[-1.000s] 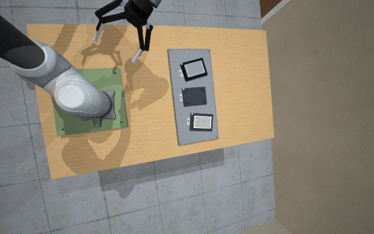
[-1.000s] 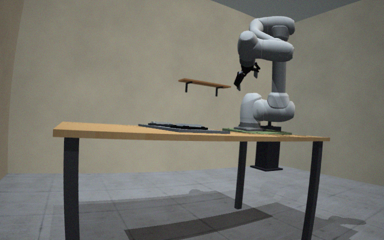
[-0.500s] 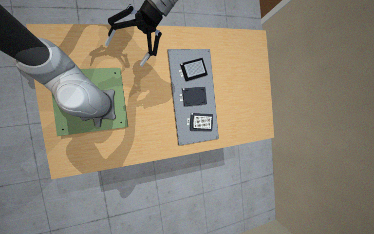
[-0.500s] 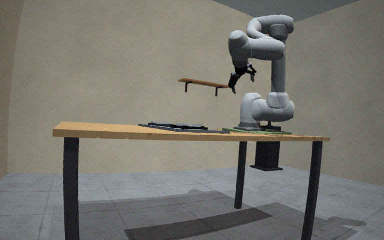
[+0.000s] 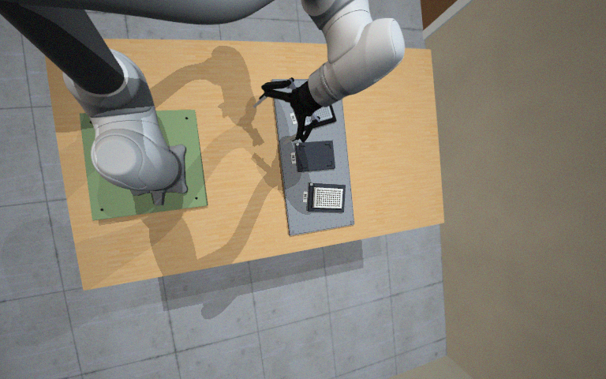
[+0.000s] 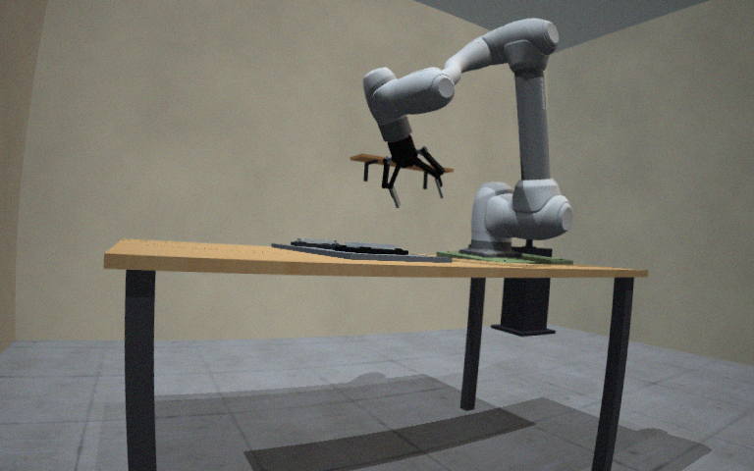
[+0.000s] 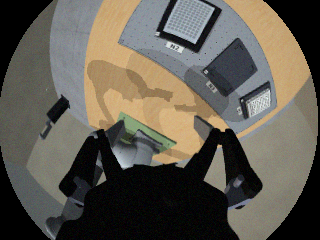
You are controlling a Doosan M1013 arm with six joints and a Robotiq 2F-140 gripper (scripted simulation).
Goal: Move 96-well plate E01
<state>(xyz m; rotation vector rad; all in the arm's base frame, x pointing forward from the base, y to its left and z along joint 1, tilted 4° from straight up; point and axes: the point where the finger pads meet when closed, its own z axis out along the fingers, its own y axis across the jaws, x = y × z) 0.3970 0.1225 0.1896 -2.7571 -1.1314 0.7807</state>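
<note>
Now: the 96-well plate 270 mm to the right of my hand, 240 mm ahead of it and 150 mm below it. The rest, counted from my hand: label: 260 mm to the right, 170 mm below, 140 mm ahead; nest: 190 mm ahead, 170 mm below, 90 mm to the right.
</note>
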